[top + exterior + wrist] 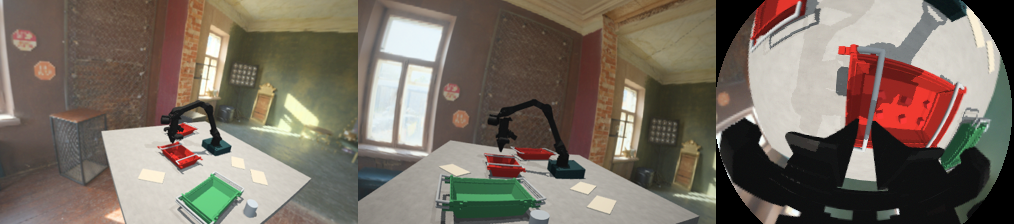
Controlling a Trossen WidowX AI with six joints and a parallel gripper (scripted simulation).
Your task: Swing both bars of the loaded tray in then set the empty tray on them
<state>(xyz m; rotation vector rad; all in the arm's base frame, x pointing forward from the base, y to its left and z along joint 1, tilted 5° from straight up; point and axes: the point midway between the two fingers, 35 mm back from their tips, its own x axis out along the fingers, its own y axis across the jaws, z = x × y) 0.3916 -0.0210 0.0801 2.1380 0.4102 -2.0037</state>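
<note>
The red tray is 21 cm behind my gripper tip, 36 cm to the right of it and 5 cm below it.
</note>
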